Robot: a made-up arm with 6 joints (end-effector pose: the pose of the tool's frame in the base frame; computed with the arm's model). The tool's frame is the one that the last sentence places. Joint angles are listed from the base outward.
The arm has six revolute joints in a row. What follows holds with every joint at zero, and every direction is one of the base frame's.
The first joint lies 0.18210 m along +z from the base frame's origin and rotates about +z.
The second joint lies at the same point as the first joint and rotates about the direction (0.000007, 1, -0.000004).
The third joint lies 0.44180 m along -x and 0.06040 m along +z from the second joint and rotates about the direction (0.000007, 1, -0.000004).
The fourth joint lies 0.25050 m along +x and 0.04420 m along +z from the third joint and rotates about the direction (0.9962, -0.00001, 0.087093).
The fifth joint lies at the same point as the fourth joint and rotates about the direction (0.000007, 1, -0.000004).
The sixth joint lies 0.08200 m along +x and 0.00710 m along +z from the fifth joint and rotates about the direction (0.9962, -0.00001, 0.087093).
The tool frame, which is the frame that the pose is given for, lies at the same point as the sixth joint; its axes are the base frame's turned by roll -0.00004, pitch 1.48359 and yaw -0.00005 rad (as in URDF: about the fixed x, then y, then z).
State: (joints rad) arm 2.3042 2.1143 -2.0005 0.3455 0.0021 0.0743
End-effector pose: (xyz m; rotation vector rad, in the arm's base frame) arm -0.4126 0.4578 0.5421 -1.6723 1.2148 1.9653
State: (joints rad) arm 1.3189 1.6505 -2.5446 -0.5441 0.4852 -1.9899
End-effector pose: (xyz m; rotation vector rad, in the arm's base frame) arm 0.0905 0.2716 0.8829 -1.0948 -0.1231 -1.1745
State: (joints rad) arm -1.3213 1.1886 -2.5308 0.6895 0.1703 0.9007
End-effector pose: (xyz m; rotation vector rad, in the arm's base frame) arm -0.0094 0.0728 0.9473 0.2592 0.1393 0.2746
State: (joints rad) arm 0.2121 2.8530 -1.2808 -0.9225 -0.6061 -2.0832
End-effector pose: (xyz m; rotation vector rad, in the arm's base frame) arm 0.4991 0.1456 -0.0656 -2.5430 -0.1244 -0.4751
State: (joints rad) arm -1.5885 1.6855 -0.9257 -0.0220 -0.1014 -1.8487
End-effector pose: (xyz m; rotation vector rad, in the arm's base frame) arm -0.0068 -0.3918 0.4290 0.3718 -2.6069 1.4202
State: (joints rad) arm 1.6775 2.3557 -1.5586 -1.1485 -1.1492 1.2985
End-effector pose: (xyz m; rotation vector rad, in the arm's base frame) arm -0.1328 0.5965 0.3050 1.9018 -1.0576 -2.2125
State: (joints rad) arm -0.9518 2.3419 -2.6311 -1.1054 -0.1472 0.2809
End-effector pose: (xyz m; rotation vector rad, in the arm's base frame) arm 0.3873 -0.5252 0.6056 -0.0478 1.2628 -1.4868
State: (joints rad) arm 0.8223 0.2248 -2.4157 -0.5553 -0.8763 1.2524
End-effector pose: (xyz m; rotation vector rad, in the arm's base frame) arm -0.4830 -0.4711 0.5228 -0.3944 -1.5521 1.0358
